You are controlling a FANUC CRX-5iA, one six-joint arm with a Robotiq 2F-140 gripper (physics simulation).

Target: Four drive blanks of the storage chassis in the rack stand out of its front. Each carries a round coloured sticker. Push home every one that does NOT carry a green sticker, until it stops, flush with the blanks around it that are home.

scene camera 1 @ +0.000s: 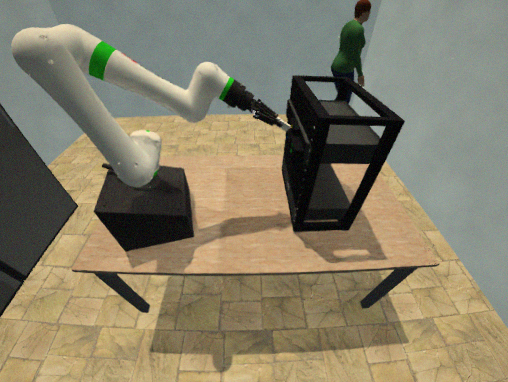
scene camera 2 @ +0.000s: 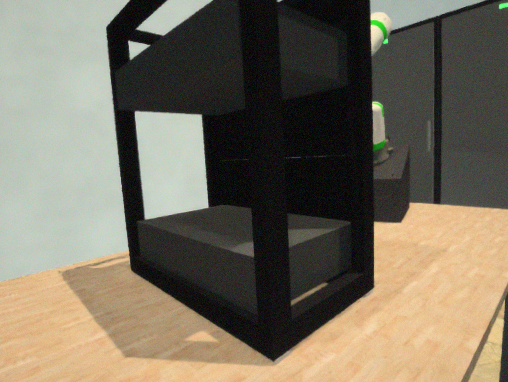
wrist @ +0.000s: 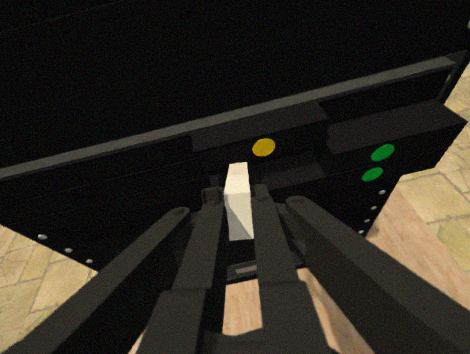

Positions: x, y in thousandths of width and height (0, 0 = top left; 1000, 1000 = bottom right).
Labels:
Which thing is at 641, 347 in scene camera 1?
A rack.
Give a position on a rack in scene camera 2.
At 544, 596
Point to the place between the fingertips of my gripper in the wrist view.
510, 507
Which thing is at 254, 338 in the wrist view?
A rack.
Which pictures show my gripper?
Scene camera 1 and the wrist view only.

